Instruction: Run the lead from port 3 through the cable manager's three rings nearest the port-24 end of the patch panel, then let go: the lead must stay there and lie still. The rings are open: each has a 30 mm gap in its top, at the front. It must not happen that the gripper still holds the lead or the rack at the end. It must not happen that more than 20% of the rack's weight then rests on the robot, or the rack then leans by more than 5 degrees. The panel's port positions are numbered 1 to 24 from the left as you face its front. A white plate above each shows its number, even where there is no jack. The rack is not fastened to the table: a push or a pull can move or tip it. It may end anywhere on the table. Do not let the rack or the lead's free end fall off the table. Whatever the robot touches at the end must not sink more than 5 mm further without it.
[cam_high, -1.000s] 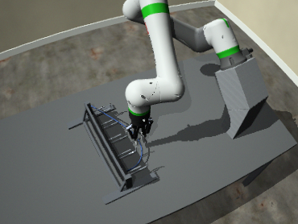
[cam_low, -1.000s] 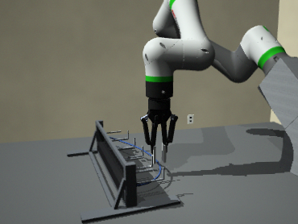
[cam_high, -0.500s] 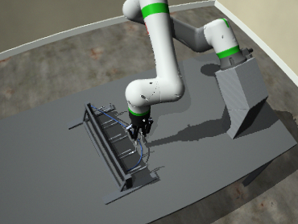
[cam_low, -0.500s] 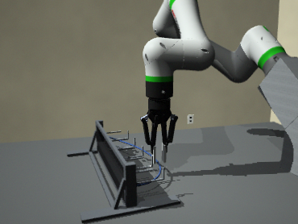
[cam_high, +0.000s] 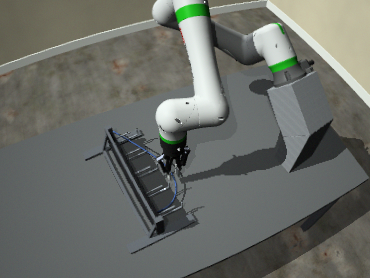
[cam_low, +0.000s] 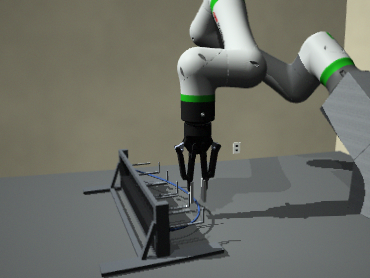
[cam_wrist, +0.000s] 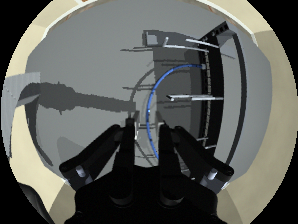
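Right now my hand is 15 cm short of the rack, 7 cm to the left of it and 2 cm above it.
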